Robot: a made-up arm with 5 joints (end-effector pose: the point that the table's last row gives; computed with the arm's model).
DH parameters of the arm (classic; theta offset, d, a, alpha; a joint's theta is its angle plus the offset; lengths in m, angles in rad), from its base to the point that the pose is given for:
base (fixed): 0 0.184 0 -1.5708
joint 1: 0.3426 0 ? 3.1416
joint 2: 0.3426 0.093 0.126 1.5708
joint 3: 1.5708 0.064 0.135 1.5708
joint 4: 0 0.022 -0.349 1.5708
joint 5: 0.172 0 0.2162 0
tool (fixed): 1.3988 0.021 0 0
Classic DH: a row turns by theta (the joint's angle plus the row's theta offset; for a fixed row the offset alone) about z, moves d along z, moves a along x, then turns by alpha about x.
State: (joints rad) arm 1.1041 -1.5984 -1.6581 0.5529 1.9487
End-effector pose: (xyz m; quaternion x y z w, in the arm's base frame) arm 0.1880 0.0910 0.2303 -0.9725 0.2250 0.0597 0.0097
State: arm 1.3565 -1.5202 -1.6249 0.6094 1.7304
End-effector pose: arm 0.1519 0.1224 0.1845 0.9798 -0.1029 -0.1717 0.0023
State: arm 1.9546 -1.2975 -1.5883 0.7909 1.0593
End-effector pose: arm 0.0177 0.1320 0.1703 -0.8729 -0.2197 0.4207 0.1130
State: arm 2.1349 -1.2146 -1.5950 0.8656 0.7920
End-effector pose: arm -0.0170 0.1067 0.1938 -0.7993 -0.3156 0.4716 0.1977
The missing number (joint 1, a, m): -0.1667
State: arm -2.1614 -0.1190 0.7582 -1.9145 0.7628
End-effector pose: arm 0.2266 -0.3654 0.2719 -0.3105 -0.1966 -0.5044 0.7813
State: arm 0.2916 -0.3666 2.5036 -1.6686 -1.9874
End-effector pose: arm -0.2722 0.1420 -0.1990 0.8474 -0.0433 0.2649 0.4582
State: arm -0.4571 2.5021 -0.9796 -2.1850 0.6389
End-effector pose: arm -0.5344 -0.0746 0.4766 0.4114 0.3300 0.8410 0.1210
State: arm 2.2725 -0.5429 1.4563 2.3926 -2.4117
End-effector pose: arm 0.5941 -0.0038 0.1566 0.2032 0.0588 0.8711 0.4433
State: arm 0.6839 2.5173 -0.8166 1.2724 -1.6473
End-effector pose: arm -0.3430 -0.2739 0.2953 0.3777 -0.2431 -0.0407 0.8925
